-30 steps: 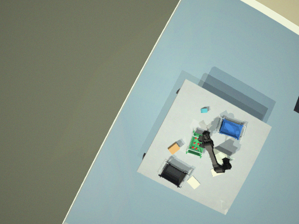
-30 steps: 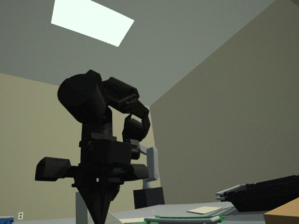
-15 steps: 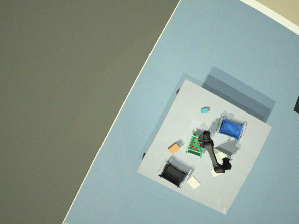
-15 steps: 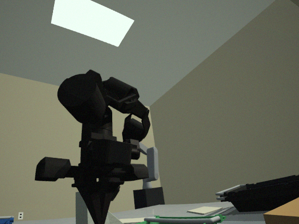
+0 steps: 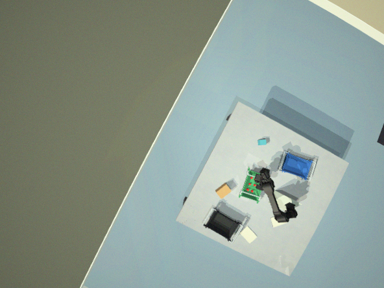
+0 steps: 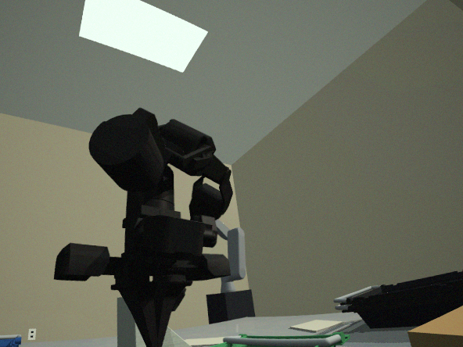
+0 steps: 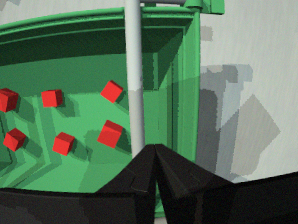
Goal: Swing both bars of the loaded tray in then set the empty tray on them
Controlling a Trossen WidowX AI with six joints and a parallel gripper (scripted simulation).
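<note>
The blue tray lies 320 mm behind my gripper tip, 240 mm to the right of it and 40 mm below it. Round my gripper tip: orange block (250 mm to the left, 220 mm ahead, 60 mm below); cyan block (310 mm to the right, 70 mm below, 70 mm ahead).
</note>
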